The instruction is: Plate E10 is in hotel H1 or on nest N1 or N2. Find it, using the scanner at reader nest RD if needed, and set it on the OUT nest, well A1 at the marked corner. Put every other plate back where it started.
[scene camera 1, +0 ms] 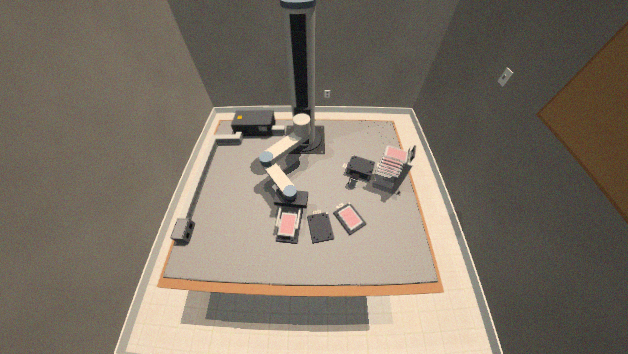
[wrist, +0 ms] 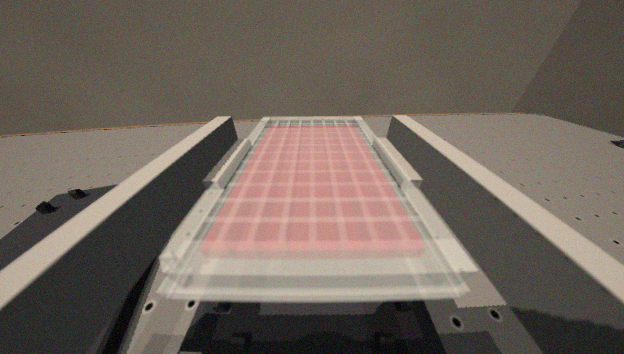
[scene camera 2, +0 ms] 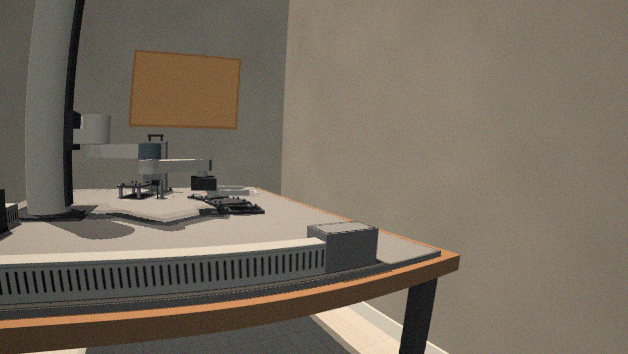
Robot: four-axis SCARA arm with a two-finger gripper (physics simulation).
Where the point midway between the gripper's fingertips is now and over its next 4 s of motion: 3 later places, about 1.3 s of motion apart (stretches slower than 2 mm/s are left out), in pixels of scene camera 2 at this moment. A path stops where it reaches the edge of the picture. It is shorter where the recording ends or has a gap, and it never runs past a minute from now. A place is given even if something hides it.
My gripper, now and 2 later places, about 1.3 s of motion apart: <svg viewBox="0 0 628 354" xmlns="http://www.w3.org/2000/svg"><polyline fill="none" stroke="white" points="246,190 232,185 232,198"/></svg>
